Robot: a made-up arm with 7 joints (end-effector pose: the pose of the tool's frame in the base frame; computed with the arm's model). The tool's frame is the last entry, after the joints.
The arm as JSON. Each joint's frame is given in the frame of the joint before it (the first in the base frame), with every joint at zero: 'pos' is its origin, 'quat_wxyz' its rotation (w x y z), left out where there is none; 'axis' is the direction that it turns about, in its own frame. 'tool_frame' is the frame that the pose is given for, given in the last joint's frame.
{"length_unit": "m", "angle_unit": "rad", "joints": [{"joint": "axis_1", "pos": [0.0, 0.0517, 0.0], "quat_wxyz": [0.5, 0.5, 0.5, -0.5], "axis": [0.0, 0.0, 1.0]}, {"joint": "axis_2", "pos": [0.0, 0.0, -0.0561], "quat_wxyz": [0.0, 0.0, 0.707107, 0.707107], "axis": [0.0, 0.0, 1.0]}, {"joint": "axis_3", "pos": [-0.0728, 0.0, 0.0], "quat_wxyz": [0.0, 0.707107, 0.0, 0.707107], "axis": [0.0, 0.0, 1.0]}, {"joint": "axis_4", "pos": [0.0, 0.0, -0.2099], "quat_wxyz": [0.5, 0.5, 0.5, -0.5], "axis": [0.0, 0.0, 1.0]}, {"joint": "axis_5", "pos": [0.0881, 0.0, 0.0], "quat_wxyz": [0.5, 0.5, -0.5, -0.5], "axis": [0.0, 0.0, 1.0]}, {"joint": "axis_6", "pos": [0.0, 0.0, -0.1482], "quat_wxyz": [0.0, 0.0, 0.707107, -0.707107], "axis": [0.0, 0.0, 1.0]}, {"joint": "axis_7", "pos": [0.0, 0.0, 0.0], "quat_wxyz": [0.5, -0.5, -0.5, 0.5], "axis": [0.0, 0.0, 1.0]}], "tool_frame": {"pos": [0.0, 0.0, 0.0], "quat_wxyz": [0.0, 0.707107, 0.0, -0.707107]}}
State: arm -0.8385 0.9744 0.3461 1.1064 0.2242 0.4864 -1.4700
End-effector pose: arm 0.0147 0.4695 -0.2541 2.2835 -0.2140 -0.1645
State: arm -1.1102 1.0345 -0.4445 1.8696 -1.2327 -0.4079 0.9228
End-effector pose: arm -0.0817 0.2414 -0.2681 -0.8517 0.2364 -2.5636
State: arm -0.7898 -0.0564 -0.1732 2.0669 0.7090 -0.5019 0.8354
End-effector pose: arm 0.0248 0.0624 -0.2636 -1.0618 -1.9244 0.1039
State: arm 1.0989 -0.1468 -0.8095 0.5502 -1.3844 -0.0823 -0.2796
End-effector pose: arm 0.4537 -0.0515 -0.1358 1.3616 -1.7733 -1.8329
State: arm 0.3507 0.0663 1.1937 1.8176 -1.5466 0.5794 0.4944
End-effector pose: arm 0.1515 0.3353 -0.1686 1.2862 -0.3179 0.4908
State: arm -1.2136 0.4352 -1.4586 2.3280 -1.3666 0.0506 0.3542
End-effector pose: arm -0.1630 0.0038 -0.0813 -1.0565 -1.2784 -1.3979
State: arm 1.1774 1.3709 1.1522 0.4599 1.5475 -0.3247 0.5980
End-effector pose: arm 0.0203 0.6114 0.0377 0.0838 2.1067 -0.8813
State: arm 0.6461 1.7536 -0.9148 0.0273 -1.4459 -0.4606 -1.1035
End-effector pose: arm -0.0506 0.6190 0.0737 1.5836 0.2687 -1.9423
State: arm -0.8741 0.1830 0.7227 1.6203 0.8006 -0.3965 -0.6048
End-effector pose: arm -0.0690 0.3106 -0.2885 1.0437 -1.1823 1.1535
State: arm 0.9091 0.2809 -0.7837 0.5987 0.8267 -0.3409 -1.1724
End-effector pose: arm 0.4408 0.1500 -0.2237 0.7233 -1.4625 0.8891
